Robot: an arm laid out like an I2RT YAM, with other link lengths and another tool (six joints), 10 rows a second.
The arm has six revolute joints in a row. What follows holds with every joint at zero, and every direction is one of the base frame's. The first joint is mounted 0.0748 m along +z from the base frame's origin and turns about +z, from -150 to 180 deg. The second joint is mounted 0.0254 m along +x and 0.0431 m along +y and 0.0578 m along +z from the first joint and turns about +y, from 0 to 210 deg. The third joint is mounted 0.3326 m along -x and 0.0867 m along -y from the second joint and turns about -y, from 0 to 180 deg. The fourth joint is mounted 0.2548 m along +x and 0.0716 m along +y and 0.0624 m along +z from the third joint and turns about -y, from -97 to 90 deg. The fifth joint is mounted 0.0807 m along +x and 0.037 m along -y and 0.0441 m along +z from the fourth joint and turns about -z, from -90 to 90 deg. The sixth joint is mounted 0.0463 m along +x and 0.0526 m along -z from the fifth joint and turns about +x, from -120 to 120 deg. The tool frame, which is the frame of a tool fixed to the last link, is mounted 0.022 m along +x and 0.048 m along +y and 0.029 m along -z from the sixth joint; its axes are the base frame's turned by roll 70.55, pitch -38.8 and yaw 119.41 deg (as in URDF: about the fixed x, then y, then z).
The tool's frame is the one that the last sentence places.
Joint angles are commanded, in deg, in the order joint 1, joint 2, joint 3, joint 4, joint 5, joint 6. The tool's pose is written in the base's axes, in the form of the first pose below.
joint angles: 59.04 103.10 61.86 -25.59 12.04 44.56
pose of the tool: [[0.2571 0.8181 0.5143 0.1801], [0.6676 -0.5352 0.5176 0.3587], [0.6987 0.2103 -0.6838 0.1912], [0 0 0 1]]
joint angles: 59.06 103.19 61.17 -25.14 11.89 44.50
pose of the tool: [[0.2589 0.8204 0.5099 0.1787], [0.6710 -0.5325 0.5160 0.3570], [0.6948 0.2085 -0.6884 0.1876], [0 0 0 1]]
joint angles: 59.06 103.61 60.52 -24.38 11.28 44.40
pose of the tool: [[0.2626 0.8256 0.4994 0.1774], [0.6727 -0.5277 0.5187 0.3566], [0.6918 0.1997 -0.6939 0.1828], [0 0 0 1]]
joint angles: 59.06 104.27 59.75 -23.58 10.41 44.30
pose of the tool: [[0.2696 0.8328 0.4835 0.1756], [0.6766 -0.5211 0.5203 0.3560], [0.6853 0.1869 -0.7039 0.1760], [0 0 0 1]]
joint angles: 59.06 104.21 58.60 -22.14 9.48 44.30
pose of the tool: [[0.2722 0.8377 0.4734 0.1734], [0.6693 -0.5183 0.5323 0.3546], [0.6914 0.1720 -0.7018 0.1728], [0 0 0 1]]
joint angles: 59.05 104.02 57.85 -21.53 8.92 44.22
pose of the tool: [[0.2738 0.8414 0.4660 0.1715], [0.6672 -0.5151 0.5381 0.3528], [0.6928 0.1636 -0.7024 0.1714], [0 0 0 1]]
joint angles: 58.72 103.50 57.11 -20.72 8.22 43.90
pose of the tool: [[0.2732 0.8439 0.4617 0.1714], [0.6593 -0.5138 0.5489 0.3502], [0.7005 0.1545 -0.6968 0.1722], [0 0 0 1]]
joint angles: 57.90 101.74 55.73 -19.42 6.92 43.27
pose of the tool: [[0.2696 0.8463 0.4595 0.1717], [0.6377 -0.5145 0.5734 0.3437], [0.7216 0.1384 -0.6783 0.1786], [0 0 0 1]]
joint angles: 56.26 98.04 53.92 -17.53 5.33 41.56
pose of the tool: [[0.2451 0.8483 0.4693 0.1741], [0.5964 -0.5136 0.6168 0.3320], [0.7643 0.1287 -0.6319 0.1947], [0 0 0 1]]
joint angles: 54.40 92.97 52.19 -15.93 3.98 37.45
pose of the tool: [[0.1747 0.8606 0.4784 0.1745], [0.5604 -0.4864 0.6703 0.3156], [0.8096 0.1510 -0.5673 0.2167], [0 0 0 1]]
